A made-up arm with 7 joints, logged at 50 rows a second.
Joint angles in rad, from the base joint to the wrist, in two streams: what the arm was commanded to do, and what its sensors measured. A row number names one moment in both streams.
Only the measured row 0 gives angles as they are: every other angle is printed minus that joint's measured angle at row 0.
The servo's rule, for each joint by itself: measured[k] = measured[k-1] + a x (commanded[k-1-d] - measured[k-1]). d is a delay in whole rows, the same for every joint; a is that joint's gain. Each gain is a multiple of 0.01, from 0.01 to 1. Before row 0 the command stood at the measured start. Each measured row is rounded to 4 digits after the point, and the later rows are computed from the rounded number. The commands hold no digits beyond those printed.
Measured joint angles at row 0: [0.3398 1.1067 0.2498 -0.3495 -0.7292 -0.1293 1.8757]
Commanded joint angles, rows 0 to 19: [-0.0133 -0.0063 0.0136 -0.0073 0.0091 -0.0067 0.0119]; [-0.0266 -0.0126 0.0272 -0.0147 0.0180 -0.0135 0.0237]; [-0.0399 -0.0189 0.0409 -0.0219 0.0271 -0.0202 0.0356]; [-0.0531 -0.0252 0.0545 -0.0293 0.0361 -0.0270 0.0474]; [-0.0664 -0.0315 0.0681 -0.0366 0.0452 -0.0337 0.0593]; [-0.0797 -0.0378 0.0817 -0.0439 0.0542 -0.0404 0.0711]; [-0.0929 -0.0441 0.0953 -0.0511 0.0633 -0.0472 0.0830]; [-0.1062 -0.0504 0.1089 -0.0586 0.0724 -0.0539 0.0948]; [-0.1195 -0.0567 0.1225 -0.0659 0.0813 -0.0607 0.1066]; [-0.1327 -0.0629 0.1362 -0.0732 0.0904 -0.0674 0.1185]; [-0.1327 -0.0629 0.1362 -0.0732 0.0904 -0.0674 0.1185]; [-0.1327 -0.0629 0.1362 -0.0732 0.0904 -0.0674 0.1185]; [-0.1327 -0.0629 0.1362 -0.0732 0.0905 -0.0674 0.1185]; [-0.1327 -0.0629 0.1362 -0.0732 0.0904 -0.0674 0.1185]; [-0.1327 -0.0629 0.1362 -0.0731 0.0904 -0.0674 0.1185]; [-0.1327 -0.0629 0.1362 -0.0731 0.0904 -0.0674 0.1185]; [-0.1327 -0.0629 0.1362 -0.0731 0.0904 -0.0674 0.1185]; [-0.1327 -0.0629 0.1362 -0.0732 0.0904 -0.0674 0.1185]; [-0.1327 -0.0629 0.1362 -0.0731 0.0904 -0.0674 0.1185]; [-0.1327 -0.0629 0.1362 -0.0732 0.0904 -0.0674 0.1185]
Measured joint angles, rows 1 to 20: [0.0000 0.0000 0.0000 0.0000 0.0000 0.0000 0.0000]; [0.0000 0.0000 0.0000 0.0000 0.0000 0.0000 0.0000]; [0.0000 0.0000 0.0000 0.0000 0.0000 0.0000 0.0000]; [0.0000 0.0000 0.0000 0.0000 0.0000 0.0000 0.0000]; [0.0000 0.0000 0.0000 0.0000 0.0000 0.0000 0.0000]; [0.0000 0.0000 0.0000 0.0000 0.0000 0.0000 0.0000]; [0.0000 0.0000 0.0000 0.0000 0.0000 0.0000 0.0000]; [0.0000 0.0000 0.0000 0.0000 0.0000 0.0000 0.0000]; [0.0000 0.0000 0.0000 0.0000 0.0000 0.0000 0.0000]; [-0.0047 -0.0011 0.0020 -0.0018 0.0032 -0.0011 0.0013]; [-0.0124 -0.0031 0.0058 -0.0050 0.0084 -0.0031 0.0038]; [-0.0220 -0.0058 0.0111 -0.0092 0.0149 -0.0058 0.0073]; [-0.0329 -0.0091 0.0176 -0.0142 0.0223 -0.0092 0.0117]; [-0.0446 -0.0129 0.0252 -0.0198 0.0303 -0.0131 0.0169]; [-0.0569 -0.0171 0.0337 -0.0258 0.0387 -0.0175 0.0229]; [-0.0695 -0.0217 0.0429 -0.0321 0.0473 -0.0223 0.0295]; [-0.0823 -0.0266 0.0528 -0.0387 0.0561 -0.0274 0.0367]; [-0.0953 -0.0317 0.0633 -0.0455 0.0649 -0.0327 0.0444]; [-0.1084 -0.0370 0.0742 -0.0524 0.0738 -0.0383 0.0526]; [-0.1169 -0.0414 0.0835 -0.0576 0.0796 -0.0430 0.0598]
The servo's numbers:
d 9
a 0.35 0.17 0.15 0.25 0.35 0.16 0.11

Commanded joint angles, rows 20 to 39: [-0.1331 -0.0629 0.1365 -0.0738 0.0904 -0.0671 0.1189]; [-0.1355 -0.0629 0.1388 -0.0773 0.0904 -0.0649 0.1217]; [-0.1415 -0.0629 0.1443 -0.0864 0.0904 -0.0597 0.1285]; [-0.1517 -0.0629 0.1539 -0.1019 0.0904 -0.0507 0.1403]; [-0.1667 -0.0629 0.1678 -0.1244 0.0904 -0.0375 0.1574]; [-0.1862 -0.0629 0.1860 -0.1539 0.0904 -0.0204 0.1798]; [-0.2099 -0.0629 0.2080 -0.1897 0.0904 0.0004 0.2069]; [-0.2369 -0.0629 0.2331 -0.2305 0.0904 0.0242 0.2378]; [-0.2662 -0.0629 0.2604 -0.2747 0.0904 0.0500 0.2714]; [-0.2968 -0.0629 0.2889 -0.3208 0.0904 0.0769 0.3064]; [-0.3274 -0.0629 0.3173 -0.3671 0.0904 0.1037 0.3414]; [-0.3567 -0.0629 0.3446 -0.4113 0.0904 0.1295 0.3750]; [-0.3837 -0.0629 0.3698 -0.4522 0.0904 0.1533 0.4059]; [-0.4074 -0.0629 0.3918 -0.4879 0.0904 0.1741 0.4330]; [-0.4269 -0.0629 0.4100 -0.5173 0.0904 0.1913 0.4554]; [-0.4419 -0.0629 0.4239 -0.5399 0.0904 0.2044 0.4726]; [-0.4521 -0.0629 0.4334 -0.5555 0.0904 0.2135 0.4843]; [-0.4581 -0.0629 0.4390 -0.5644 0.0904 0.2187 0.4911]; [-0.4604 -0.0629 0.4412 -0.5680 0.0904 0.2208 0.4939]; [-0.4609 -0.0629 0.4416 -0.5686 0.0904 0.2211 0.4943]
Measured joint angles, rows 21 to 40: [-0.1224 -0.0451 0.0914 -0.0615 0.0834 -0.0469 0.0663]; [-0.1260 -0.0481 0.0981 -0.0644 0.0859 -0.0502 0.0720]; [-0.1283 -0.0506 0.1038 -0.0666 0.0875 -0.0530 0.0771]; [-0.1298 -0.0527 0.1087 -0.0682 0.0885 -0.0553 0.0817]; [-0.1308 -0.0544 0.1128 -0.0694 0.0892 -0.0572 0.0857]; [-0.1315 -0.0558 0.1163 -0.0703 0.0896 -0.0588 0.0893]; [-0.1319 -0.0570 0.1193 -0.0710 0.0899 -0.0602 0.0925]; [-0.1322 -0.0580 0.1218 -0.0715 0.0901 -0.0614 0.0954]; [-0.1324 -0.0588 0.1240 -0.0719 0.0902 -0.0624 0.0979]; [-0.1326 -0.0595 0.1259 -0.0724 0.0903 -0.0632 0.1002]; [-0.1336 -0.0601 0.1278 -0.0736 0.0903 -0.0635 0.1026]; [-0.1364 -0.0606 0.1303 -0.0768 0.0903 -0.0629 0.1054]; [-0.1418 -0.0610 0.1338 -0.0831 0.0903 -0.0609 0.1092]; [-0.1505 -0.0613 0.1389 -0.0934 0.0903 -0.0572 0.1145]; [-0.1630 -0.0616 0.1460 -0.1085 0.0903 -0.0513 0.1217]; [-0.1794 -0.0618 0.1553 -0.1288 0.0903 -0.0430 0.1311]; [-0.1995 -0.0620 0.1670 -0.1542 0.0903 -0.0322 0.1428]; [-0.2228 -0.0622 0.1810 -0.1843 0.0903 -0.0190 0.1569]; [-0.2487 -0.0623 0.1972 -0.2184 0.0903 -0.0037 0.1733]; [-0.2762 -0.0624 0.2152 -0.2556 0.0903 0.0135 0.1918]
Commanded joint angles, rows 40 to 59: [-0.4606 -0.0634 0.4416 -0.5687 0.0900 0.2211 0.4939]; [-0.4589 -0.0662 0.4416 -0.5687 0.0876 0.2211 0.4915]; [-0.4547 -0.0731 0.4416 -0.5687 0.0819 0.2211 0.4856]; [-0.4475 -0.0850 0.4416 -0.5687 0.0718 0.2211 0.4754]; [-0.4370 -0.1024 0.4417 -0.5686 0.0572 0.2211 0.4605]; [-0.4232 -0.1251 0.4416 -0.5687 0.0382 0.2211 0.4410]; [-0.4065 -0.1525 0.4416 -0.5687 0.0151 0.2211 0.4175]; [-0.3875 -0.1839 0.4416 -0.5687 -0.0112 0.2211 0.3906]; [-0.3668 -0.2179 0.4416 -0.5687 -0.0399 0.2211 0.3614]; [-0.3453 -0.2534 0.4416 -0.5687 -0.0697 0.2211 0.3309]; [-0.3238 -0.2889 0.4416 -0.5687 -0.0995 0.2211 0.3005]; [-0.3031 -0.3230 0.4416 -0.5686 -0.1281 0.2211 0.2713]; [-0.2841 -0.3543 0.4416 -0.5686 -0.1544 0.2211 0.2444]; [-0.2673 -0.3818 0.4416 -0.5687 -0.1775 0.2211 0.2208]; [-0.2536 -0.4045 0.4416 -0.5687 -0.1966 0.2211 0.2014]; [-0.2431 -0.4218 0.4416 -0.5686 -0.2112 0.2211 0.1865]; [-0.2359 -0.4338 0.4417 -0.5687 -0.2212 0.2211 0.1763]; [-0.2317 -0.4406 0.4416 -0.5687 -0.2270 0.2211 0.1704]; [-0.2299 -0.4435 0.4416 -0.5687 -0.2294 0.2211 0.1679]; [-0.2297 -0.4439 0.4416 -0.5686 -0.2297 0.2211 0.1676]
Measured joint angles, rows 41 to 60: [-0.3044 -0.0625 0.2346 -0.2945 0.0903 0.0321 0.2120]; [-0.3322 -0.0626 0.2549 -0.3339 0.0903 0.0515 0.2333]; [-0.3585 -0.0627 0.2754 -0.3724 0.0903 0.0711 0.2553]; [-0.3824 -0.0627 0.2956 -0.4086 0.0903 0.0903 0.2773]; [-0.4032 -0.0627 0.3148 -0.4414 0.0903 0.1086 0.2988]; [-0.4203 -0.0627 0.3326 -0.4699 0.0903 0.1254 0.3192]; [-0.4335 -0.0627 0.3486 -0.4935 0.0903 0.1403 0.3381]; [-0.4429 -0.0627 0.3625 -0.5121 0.0903 0.1532 0.3552]; [-0.4492 -0.0627 0.3744 -0.5262 0.0903 0.1641 0.3705]; [-0.4532 -0.0628 0.3845 -0.5368 0.0902 0.1732 0.3841]; [-0.4552 -0.0634 0.3931 -0.5448 0.0893 0.1809 0.3959]; [-0.4550 -0.0650 0.4004 -0.5508 0.0867 0.1873 0.4058]; [-0.4524 -0.0684 0.4066 -0.5553 0.0815 0.1927 0.4135]; [-0.4470 -0.0742 0.4119 -0.5586 0.0730 0.1972 0.4187]; [-0.4387 -0.0829 0.4164 -0.5611 0.0608 0.2010 0.4212]; [-0.4274 -0.0947 0.4202 -0.5630 0.0448 0.2042 0.4208]; [-0.4134 -0.1099 0.4234 -0.5644 0.0252 0.2069 0.4175]; [-0.3971 -0.1283 0.4261 -0.5655 0.0024 0.2092 0.4113]; [-0.3790 -0.1496 0.4284 -0.5663 -0.0228 0.2111 0.4025]; [-0.3597 -0.1733 0.4304 -0.5669 -0.0496 0.2127 0.3913]
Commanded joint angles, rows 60 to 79: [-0.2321 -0.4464 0.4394 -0.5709 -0.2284 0.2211 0.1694]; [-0.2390 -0.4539 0.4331 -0.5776 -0.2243 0.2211 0.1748]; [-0.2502 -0.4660 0.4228 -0.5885 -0.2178 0.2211 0.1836]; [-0.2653 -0.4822 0.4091 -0.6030 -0.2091 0.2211 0.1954]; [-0.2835 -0.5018 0.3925 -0.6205 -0.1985 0.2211 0.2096]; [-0.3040 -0.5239 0.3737 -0.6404 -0.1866 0.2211 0.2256]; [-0.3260 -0.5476 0.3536 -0.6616 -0.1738 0.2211 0.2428]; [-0.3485 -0.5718 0.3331 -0.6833 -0.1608 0.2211 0.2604]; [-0.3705 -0.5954 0.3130 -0.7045 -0.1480 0.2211 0.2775]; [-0.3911 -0.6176 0.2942 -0.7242 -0.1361 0.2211 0.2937]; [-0.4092 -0.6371 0.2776 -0.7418 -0.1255 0.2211 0.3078]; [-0.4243 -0.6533 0.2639 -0.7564 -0.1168 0.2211 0.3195]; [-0.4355 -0.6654 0.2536 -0.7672 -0.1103 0.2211 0.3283]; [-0.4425 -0.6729 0.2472 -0.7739 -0.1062 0.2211 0.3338]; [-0.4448 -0.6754 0.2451 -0.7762 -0.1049 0.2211 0.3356]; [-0.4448 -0.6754 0.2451 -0.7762 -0.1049 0.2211 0.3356]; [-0.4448 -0.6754 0.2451 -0.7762 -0.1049 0.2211 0.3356]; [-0.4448 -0.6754 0.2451 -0.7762 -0.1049 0.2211 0.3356]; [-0.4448 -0.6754 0.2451 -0.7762 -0.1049 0.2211 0.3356]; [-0.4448 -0.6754 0.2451 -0.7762 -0.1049 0.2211 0.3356]
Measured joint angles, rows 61 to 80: [-0.3399 -0.1987 0.4321 -0.5673 -0.0771 0.2140 0.3781]; [-0.3204 -0.2252 0.4335 -0.5676 -0.1042 0.2151 0.3634]; [-0.3018 -0.2518 0.4347 -0.5679 -0.1299 0.2161 0.3477]; [-0.2849 -0.2778 0.4357 -0.5681 -0.1532 0.2169 0.3316]; [-0.2703 -0.3023 0.4366 -0.5682 -0.1735 0.2176 0.3156]; [-0.2583 -0.3247 0.4374 -0.5683 -0.1902 0.2182 0.3003]; [-0.2490 -0.3444 0.4380 -0.5684 -0.2031 0.2187 0.2860]; [-0.2423 -0.3612 0.4385 -0.5685 -0.2123 0.2191 0.2730]; [-0.2379 -0.3753 0.4390 -0.5685 -0.2184 0.2194 0.2614]; [-0.2359 -0.3874 0.4391 -0.5691 -0.2219 0.2197 0.2513]; [-0.2370 -0.3987 0.4382 -0.5712 -0.2227 0.2199 0.2429]; [-0.2416 -0.4101 0.4359 -0.5755 -0.2210 0.2201 0.2364]; [-0.2499 -0.4224 0.4319 -0.5824 -0.2168 0.2203 0.2319]; [-0.2617 -0.4359 0.4260 -0.5919 -0.2104 0.2204 0.2294]; [-0.2765 -0.4509 0.4182 -0.6040 -0.2021 0.2205 0.2290]; [-0.2938 -0.4673 0.4085 -0.6184 -0.1922 0.2206 0.2305]; [-0.3129 -0.4851 0.3972 -0.6346 -0.1812 0.2207 0.2338]; [-0.3331 -0.5039 0.3846 -0.6521 -0.1696 0.2208 0.2386]; [-0.3534 -0.5232 0.3710 -0.6701 -0.1579 0.2208 0.2447]; [-0.3729 -0.5426 0.3570 -0.6880 -0.1466 0.2208 0.2516]
